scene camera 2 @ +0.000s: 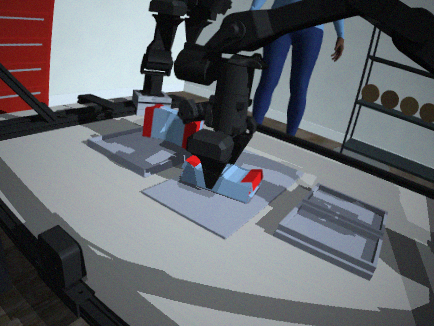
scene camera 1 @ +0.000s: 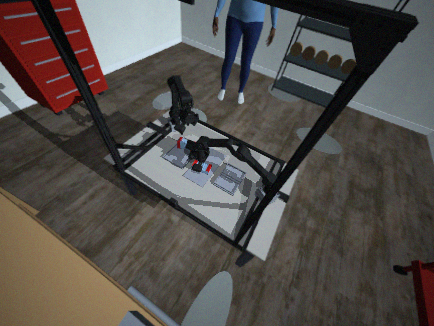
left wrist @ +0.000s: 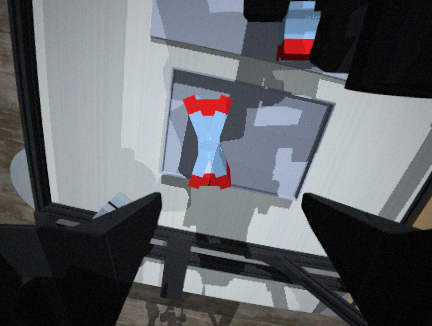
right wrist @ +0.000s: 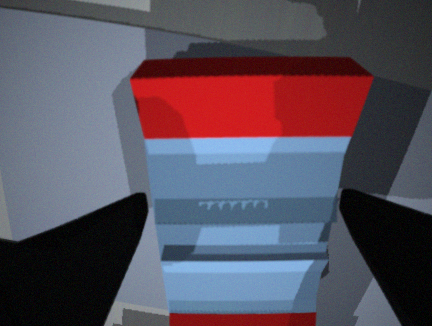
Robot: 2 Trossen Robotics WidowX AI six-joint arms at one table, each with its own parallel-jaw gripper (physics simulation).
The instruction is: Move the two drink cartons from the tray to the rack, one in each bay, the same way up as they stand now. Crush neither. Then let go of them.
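Seen in the pictures: left gripper, fingertip midpoint: (scene camera 2: 179, 50) (scene camera 1: 184, 130) (left wrist: 232, 199); right gripper, fingertip midpoint: (scene camera 2: 219, 178) (left wrist: 306, 14) (right wrist: 242, 200); left arm's base, origin of the base link: (scene camera 2: 151, 93) (scene camera 1: 175, 121).
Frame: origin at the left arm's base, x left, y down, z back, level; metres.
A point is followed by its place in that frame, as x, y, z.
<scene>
A blue carton with red ends and a narrow waist (scene camera 1: 182, 143) {-0.037, -0.008, -0.256} (scene camera 2: 167, 122) {-0.023, 0.006, -0.265} (left wrist: 210, 142) {-0.005, -0.018, -0.266} stands on edge at one side of the tray (scene camera 2: 120, 161) {-0.143, 0.049, -0.379} (left wrist: 305, 135) {-0.118, 0.050, -0.372}. The second such carton (scene camera 2: 237, 182) {0.023, 0.020, -0.528} (left wrist: 301, 30) {0.008, 0.020, -0.449} (right wrist: 245, 175) {0.002, 0.020, -0.460} lies flatter on a thin grey mat (scene camera 2: 200, 212) {-0.049, 0.052, -0.559} (right wrist: 65, 125) {-0.066, 0.052, -0.508}. My right gripper (scene camera 2: 212, 185) {0.018, 0.040, -0.475} (right wrist: 242, 200) {0.018, 0.040, -0.475} is open, pointing down, its fingers on either side of that carton's middle, close to its sides; contact is unclear. My left gripper (scene camera 1: 180, 130) {-0.025, -0.158, -0.279} (left wrist: 232, 199) {-0.025, -0.158, -0.279} is open and empty, above and short of the tray. The two-bay rack (scene camera 2: 325, 256) {0.082, 0.049, -0.701} holds no carton.
The right arm (scene camera 1: 245, 152) {0.168, -0.288, -0.689} (scene camera 2: 300, 20) {0.051, -0.247, -0.556} reaches over the mat and hides part of the tray in scene camera 2. A black frame (scene camera 1: 92, 100) {-0.460, -0.480, -0.297} surrounds the table. A black block (scene camera 2: 62, 255) {-0.247, 0.004, -0.686} sits at the near table edge. A person (scene camera 1: 242, 45) stands behind the table.
</scene>
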